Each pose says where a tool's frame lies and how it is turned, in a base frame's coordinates. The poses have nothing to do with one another.
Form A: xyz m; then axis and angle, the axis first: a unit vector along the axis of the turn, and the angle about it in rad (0 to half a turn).
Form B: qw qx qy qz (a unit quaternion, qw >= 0); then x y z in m. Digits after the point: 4 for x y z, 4 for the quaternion.
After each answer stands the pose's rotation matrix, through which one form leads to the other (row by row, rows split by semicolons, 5 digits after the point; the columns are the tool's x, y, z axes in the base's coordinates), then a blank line. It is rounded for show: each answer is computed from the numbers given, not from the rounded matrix.
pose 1, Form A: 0.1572 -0.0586 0.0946 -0.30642 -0.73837 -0.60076 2.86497
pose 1, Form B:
0.1379 -0.3035 -0.7313 -0.5950 0.1572 -0.0586 0.0946
-0.77777 0.60798 0.15952; 0.27983 0.10768 0.95399; 0.56283 0.78662 -0.25388

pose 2, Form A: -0.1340 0.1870 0.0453 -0.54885 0.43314 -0.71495 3.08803
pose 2, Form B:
0.0268 -0.5487 0.4330 -0.7147 -0.1340 0.1870 0.0453
-0.39653 -0.43684 0.80743; -0.51339 -0.62361 -0.58952; 0.76105 -0.64829 0.02301

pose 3, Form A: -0.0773 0.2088 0.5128 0.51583 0.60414 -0.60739 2.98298
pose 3, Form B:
0.0792 0.5142 0.6022 -0.6055 -0.0773 0.2088 0.5128
-0.45862 0.71530 -0.52727; 0.52343 -0.26205 -0.81077; -0.71812 -0.64782 -0.25422

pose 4, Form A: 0.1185 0.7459 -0.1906 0.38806 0.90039 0.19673 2.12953
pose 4, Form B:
0.4847 0.3394 0.7876 0.1721 0.1185 0.7459 -0.1906
-0.29969 0.36782 0.88028; 0.70145 0.71036 -0.05801; -0.64665 0.60008 -0.47089

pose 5, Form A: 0.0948 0.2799 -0.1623 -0.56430 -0.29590 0.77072 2.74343
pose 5, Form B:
0.1978 -0.5532 -0.2901 0.7555 0.0948 0.2799 -0.1623
-0.30982 0.02206 -0.95054; 0.61972 -0.75351 -0.21948; -0.72108 -0.65707 0.21978

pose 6, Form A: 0.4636 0.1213 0.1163 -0.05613 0.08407 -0.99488 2.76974
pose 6, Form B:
0.1849 -0.0552 0.0826 -0.9777 0.4636 0.1213 0.1163
-0.92557 0.35237 0.13841; -0.37060 -0.91800 -0.14117; 0.07732 -0.18196 0.98026

